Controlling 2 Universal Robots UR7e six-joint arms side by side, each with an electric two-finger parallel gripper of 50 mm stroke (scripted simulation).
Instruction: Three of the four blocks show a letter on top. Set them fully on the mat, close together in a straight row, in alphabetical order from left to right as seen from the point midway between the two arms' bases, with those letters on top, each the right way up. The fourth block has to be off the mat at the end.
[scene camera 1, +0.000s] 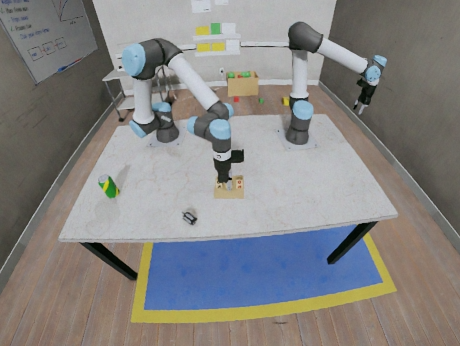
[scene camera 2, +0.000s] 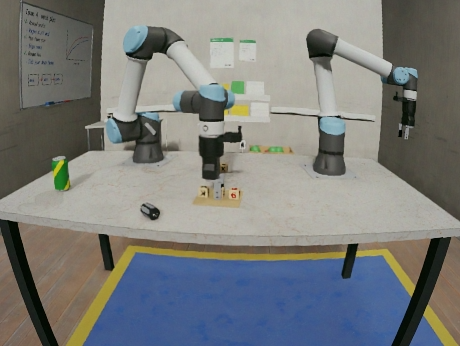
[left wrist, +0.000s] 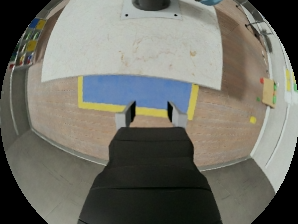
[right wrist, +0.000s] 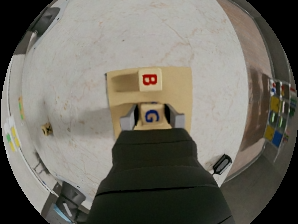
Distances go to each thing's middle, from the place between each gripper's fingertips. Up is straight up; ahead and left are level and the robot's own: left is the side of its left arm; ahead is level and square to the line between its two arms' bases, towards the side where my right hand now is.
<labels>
The tan mat (right wrist: 177, 82) lies 20 mm below my right hand (scene camera 2: 218, 196).
The tan mat lies 51 cm ahead of my left hand, 80 cm to the right of it and 18 cm below it.
</labels>
